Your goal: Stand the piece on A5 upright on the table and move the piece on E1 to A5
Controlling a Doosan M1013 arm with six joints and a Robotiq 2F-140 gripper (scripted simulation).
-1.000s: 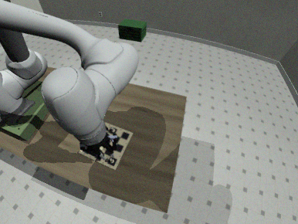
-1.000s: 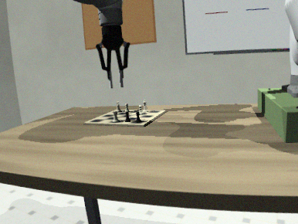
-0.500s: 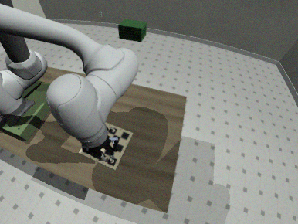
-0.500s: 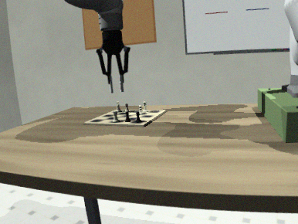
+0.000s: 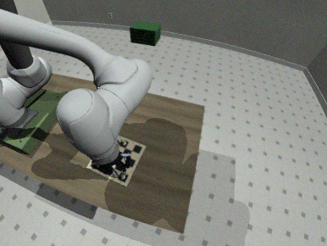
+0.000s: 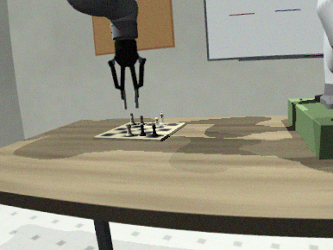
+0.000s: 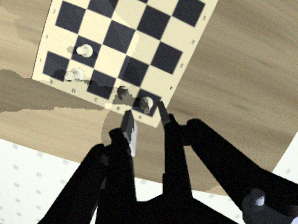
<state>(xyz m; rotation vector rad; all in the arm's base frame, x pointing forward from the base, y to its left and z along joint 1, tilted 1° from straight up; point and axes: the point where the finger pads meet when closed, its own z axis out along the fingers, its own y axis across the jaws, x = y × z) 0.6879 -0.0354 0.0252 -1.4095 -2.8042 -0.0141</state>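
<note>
The small chessboard lies 9 cm below my hand, 8 cm to the left of it and 7 cm behind it.
</note>
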